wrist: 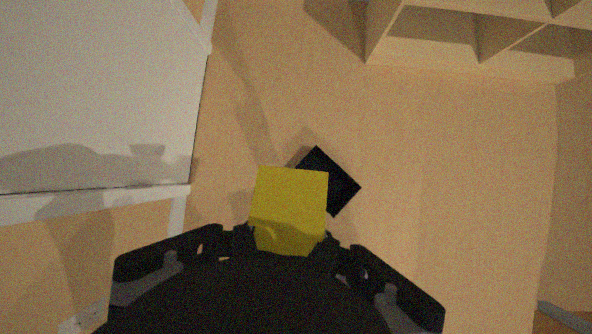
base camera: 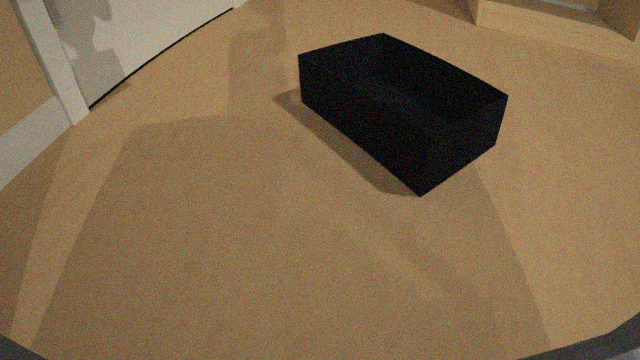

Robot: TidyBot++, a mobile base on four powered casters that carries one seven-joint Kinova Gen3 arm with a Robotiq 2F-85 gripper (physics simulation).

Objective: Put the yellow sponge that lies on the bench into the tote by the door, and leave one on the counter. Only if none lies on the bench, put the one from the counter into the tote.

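Frame: origin at the arm's base, x ahead, y up, z right, level; centimetres.
Seen in the pictures: gripper, fingertip midpoint: [wrist: 288,229].
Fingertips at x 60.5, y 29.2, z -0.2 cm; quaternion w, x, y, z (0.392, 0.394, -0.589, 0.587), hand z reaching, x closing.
Offsets run from my fingertips to a thing's top centre. "spot": to the spot under its first point.
My gripper [wrist: 288,229] is shut on a yellow sponge {dz +0.3, dx +0.8, dy +5.0 cm} [wrist: 290,200], which sticks out past the fingertips in the wrist view. The black tote {dz +13.8, dx -0.5, dy -58.8 cm} [base camera: 360,120] [wrist: 336,185] stands on the floor, ahead and right of centre in the base camera view. In the wrist view the sponge is above floor height and hides the left part of the tote. The inside of the tote is too dark to make out. The bench and the counter do not show in these views.
A white door [base camera: 150,35] [wrist: 100,90] is at the left, with its white frame {spot: dz -58.6, dx +11.9, dy -59.7 cm} [base camera: 65,90] beside it. A wooden shelf unit {spot: dz +81.9, dx +48.9, dy -64.6 cm} [base camera: 550,31] [wrist: 425,52] stands beyond the tote at the upper right. Shadows fall on the floor around the tote.
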